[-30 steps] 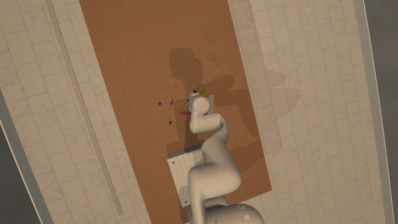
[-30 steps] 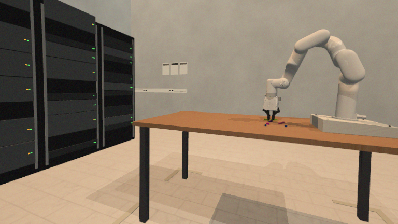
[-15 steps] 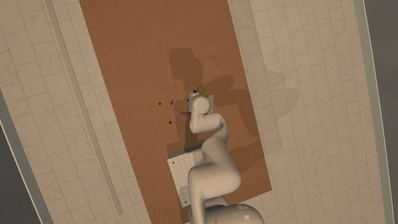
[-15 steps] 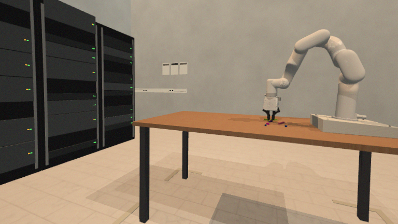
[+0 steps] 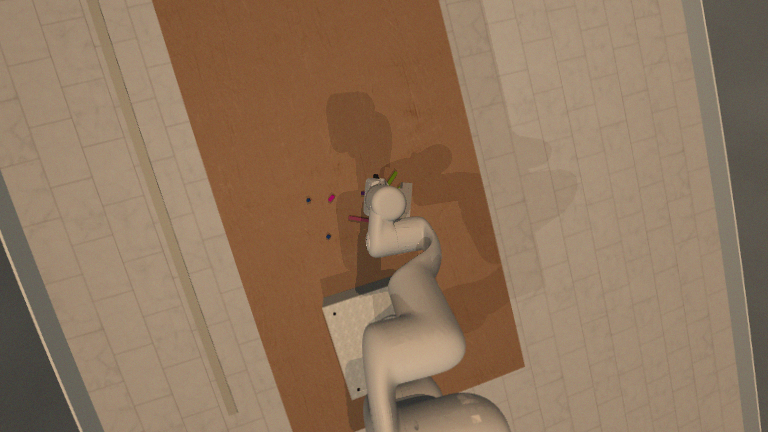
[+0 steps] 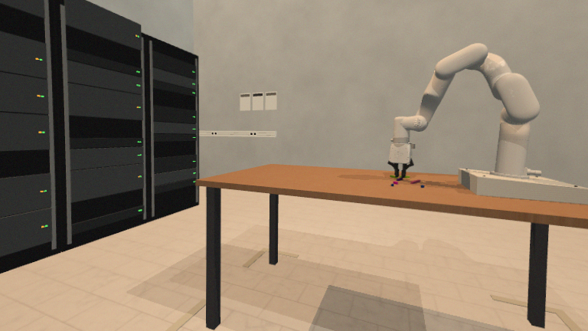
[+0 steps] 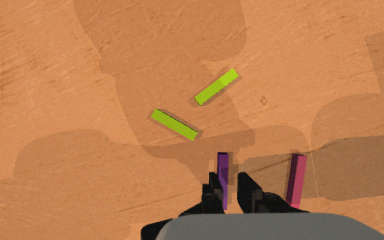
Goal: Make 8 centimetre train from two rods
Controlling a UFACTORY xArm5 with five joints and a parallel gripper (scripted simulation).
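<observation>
Now: hand 3 cm above the purple rod. From my hand the other things lie so: blue rod (19 cm to the left, 3 cm below); then pink rod (8 cm behind, 3 cm to the left, 3 cm below); then magenta rod (12 cm to the left, 3 cm below).
</observation>
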